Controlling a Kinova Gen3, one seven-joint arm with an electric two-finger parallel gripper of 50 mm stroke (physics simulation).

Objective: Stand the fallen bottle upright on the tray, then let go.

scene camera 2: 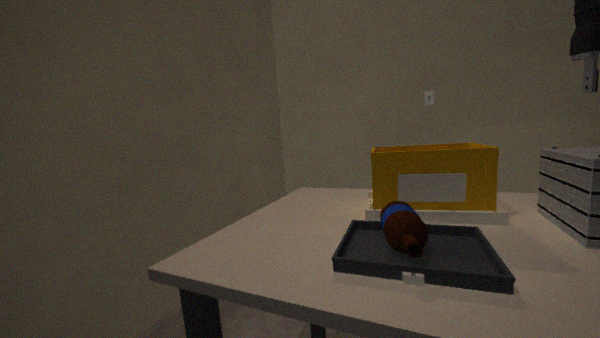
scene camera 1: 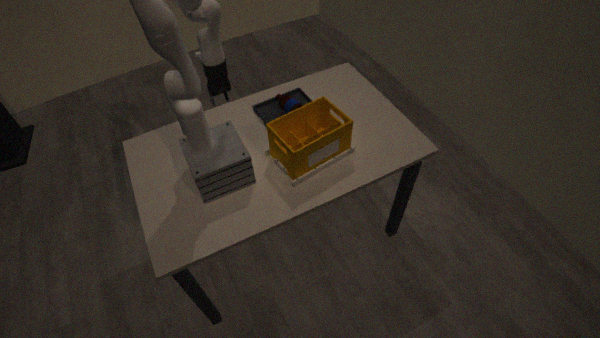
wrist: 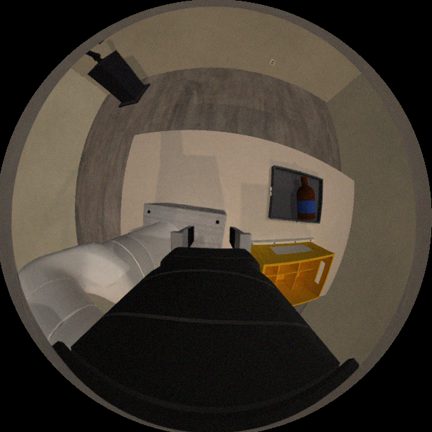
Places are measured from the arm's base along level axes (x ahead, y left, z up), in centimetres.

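Where they show: gripper, fingertip midpoint: (scene camera 1: 220, 102); arm's base, link origin: (scene camera 1: 201, 146).
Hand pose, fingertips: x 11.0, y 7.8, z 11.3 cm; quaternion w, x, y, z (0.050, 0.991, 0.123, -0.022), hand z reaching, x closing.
Observation:
Things, the pixels of their top centre, and the offset from my fingertips. Level surfaces: height alone.
- brown bottle, top centre: (scene camera 2: 404, 212) (scene camera 1: 287, 97) dx +30.0, dy +15.8, dz -19.4 cm
- yellow crate, top centre: (scene camera 2: 424, 147) (scene camera 1: 309, 122) dx +30.0, dy -12.2, dz -9.7 cm
- table, surface height: dz -27.3 cm
A brown bottle (scene camera 1: 283, 99) (scene camera 2: 404, 230) (wrist: 306, 196) with a blue band lies on its side in the dark tray (scene camera 1: 261, 116) (scene camera 2: 370, 269) (wrist: 270, 205). In scene camera 2 its neck points toward the camera and its base end is at the tray's far side, toward the crate. My gripper (scene camera 1: 220, 100) (wrist: 211, 233) is open and empty. It hangs high above the table, well apart from the bottle, on the robot base's side of the tray. In scene camera 2 one finger shows at the right edge.
A yellow crate (scene camera 1: 320, 152) (scene camera 2: 435, 200) (wrist: 295, 257) with inner dividers stands beside the tray, inside a low white edging (scene camera 1: 325, 166) (scene camera 2: 440, 216). The grey slotted block (scene camera 1: 227, 180) (scene camera 2: 570, 195) (wrist: 185, 215) under the arm stands on the table (scene camera 1: 220, 225) (scene camera 2: 260, 260) (wrist: 200, 165).

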